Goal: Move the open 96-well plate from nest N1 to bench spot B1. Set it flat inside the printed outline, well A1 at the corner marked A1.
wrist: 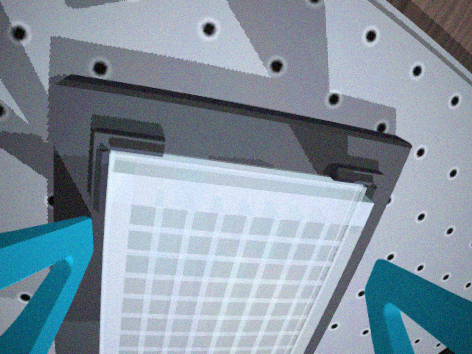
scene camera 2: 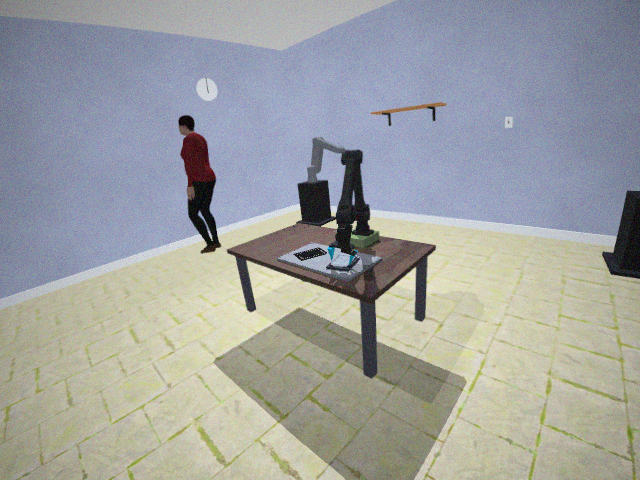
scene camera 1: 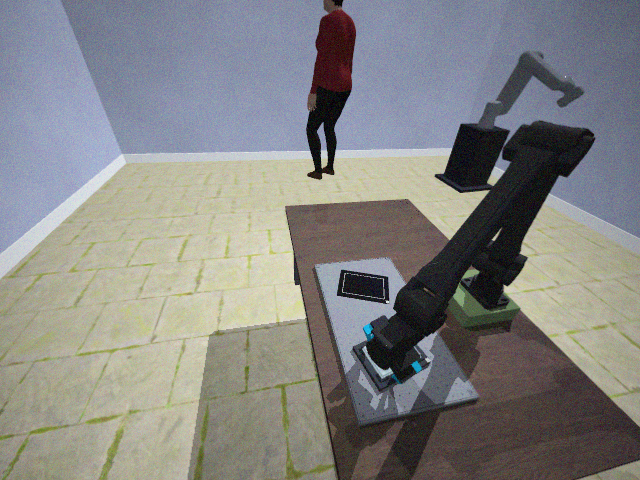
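Seen in the pictures: gripper, fingertip midpoint: [wrist: 232, 256] [scene camera 2: 340, 262]; arm's base, origin of the base link: [scene camera 2: 362, 233] [scene camera 1: 482, 293].
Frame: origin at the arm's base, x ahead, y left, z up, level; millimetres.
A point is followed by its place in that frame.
Observation:
The clear-white 96-well plate [scene camera 1: 379, 367] [scene camera 2: 341, 259] @[z -15, x 383, y 93 mm] [wrist: 225, 280] @[z -15, x 405, y 107 mm] sits in the dark nest N1 [scene camera 1: 360, 352] @[z -28, x 456, y 76 mm] [wrist: 225, 120] @[z -28, x 452, y 125 mm], between its corner posts. In the wrist view its far edge and rows of square wells show; its near end is cut off. My gripper [scene camera 1: 387, 352] @[z -16, x 414, y 108 mm] [scene camera 2: 343, 254] @[z -16, x 414, y 108 mm] [wrist: 232, 256] @[z -16, x 414, y 108 mm] is open, with one cyan finger on each side of the plate and visible space between each finger and the plate in the wrist view. The black pad of spot B1 [scene camera 1: 363, 286] @[z -39, x 345, y -151 mm] [scene camera 2: 310, 253] @[z -39, x 341, y -158 mm] has a white printed outline and a small white mark at one corner. The plate's A1 lettering cannot be read.
Nest and pad are on a grey perforated board [scene camera 1: 338, 322] @[z -40, x 477, y -35 mm] [scene camera 2: 289, 258] @[z -40, x 449, y -225 mm] on the brown table [scene camera 1: 351, 227] @[z -53, x 238, y -526 mm]. My arm's green base block [scene camera 1: 478, 316] @[z -8, x 76, y 68 mm] [scene camera 2: 366, 238] @[z -3, x 77, y 69 mm] stands beside the board. A person in red [scene camera 1: 336, 51] [scene camera 2: 196, 157] and a grey arm on a black pedestal [scene camera 1: 474, 157] [scene camera 2: 314, 201] are beyond the table.

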